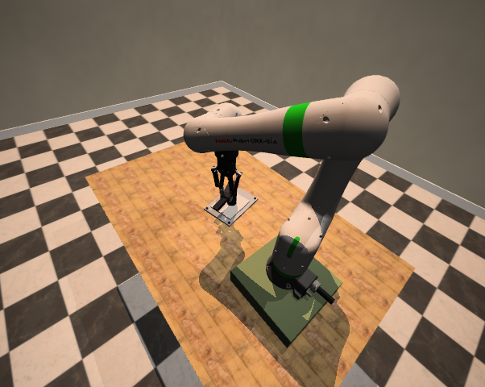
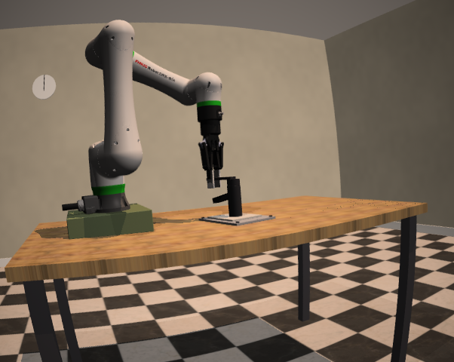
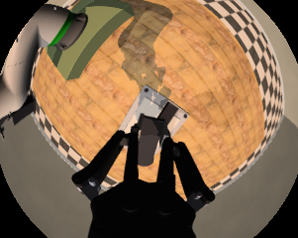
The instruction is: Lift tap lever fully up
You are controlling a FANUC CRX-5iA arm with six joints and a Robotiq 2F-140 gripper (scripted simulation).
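Right now the lever is 30 mm to the right of my hand and 20 mm ahead of it.
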